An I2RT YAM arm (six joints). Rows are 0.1 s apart.
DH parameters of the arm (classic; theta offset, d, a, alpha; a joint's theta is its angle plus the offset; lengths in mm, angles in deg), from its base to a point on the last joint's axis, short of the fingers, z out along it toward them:
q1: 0 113.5 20 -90
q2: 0 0 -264 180
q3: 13.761 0 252.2 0
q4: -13.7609 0 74 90
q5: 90 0 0 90
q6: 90 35.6 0 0
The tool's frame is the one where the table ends.
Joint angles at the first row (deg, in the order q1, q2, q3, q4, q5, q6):
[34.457 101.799 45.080 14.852 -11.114 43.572]
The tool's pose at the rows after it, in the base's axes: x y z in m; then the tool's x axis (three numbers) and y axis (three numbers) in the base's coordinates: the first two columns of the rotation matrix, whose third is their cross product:
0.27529, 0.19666, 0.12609, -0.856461, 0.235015, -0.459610, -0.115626, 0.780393, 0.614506
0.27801, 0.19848, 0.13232, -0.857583, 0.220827, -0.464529, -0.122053, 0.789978, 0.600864
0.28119, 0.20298, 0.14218, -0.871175, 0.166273, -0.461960, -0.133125, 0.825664, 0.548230
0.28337, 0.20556, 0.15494, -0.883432, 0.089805, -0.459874, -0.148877, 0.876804, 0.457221
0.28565, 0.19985, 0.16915, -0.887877, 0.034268, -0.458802, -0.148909, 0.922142, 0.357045
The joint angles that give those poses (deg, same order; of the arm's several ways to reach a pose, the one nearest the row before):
[34.370 101.777 44.185 16.774 -11.202 43.681]
[34.391 101.296 45.802 13.998 -10.940 42.762]
[34.807 100.816 49.583 6.175 -9.956 40.053]
[35.201 100.181 54.193 -4.163 -7.464 35.988]
[34.566 98.980 57.889 -13.562 -4.033 32.228]

